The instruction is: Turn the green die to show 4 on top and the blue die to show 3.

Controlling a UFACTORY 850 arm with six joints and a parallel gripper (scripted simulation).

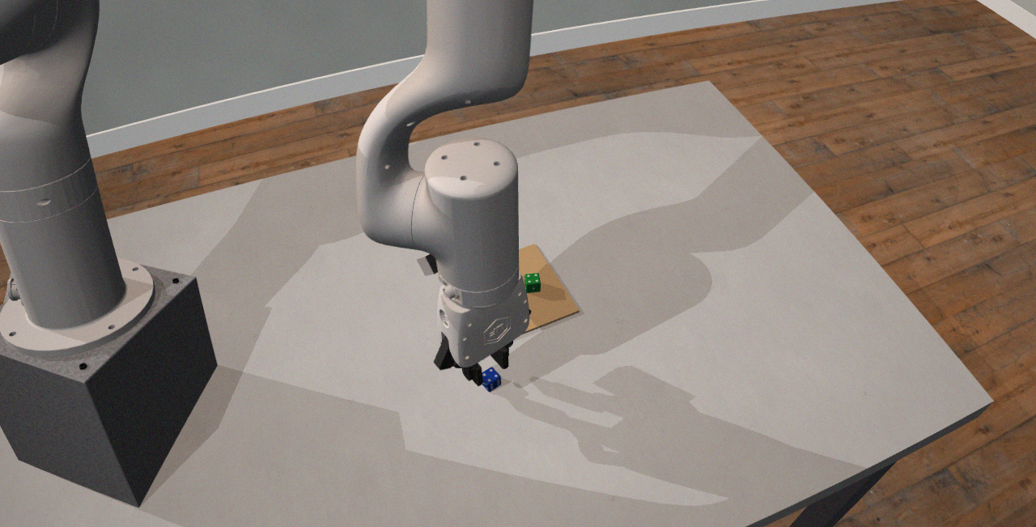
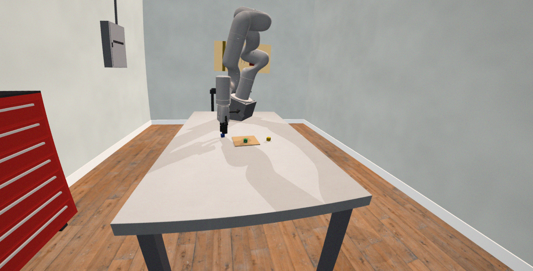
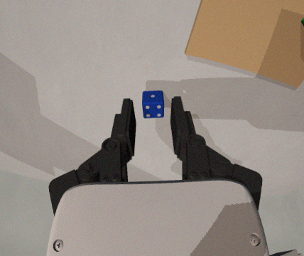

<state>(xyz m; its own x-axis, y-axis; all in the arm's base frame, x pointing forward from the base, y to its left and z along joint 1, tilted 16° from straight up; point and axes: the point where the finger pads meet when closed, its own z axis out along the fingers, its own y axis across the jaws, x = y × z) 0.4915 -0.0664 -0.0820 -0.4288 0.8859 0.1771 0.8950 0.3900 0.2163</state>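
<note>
Now: the blue die 40 mm below my hand and 10 mm to the right of it. Round my hand: tan mat 130 mm to the left, 60 mm ahead, 40 mm below; then yellow die 270 mm to the left, 50 mm ahead, 40 mm below; then green die 130 mm to the left, 90 mm ahead, 30 mm below.
</note>
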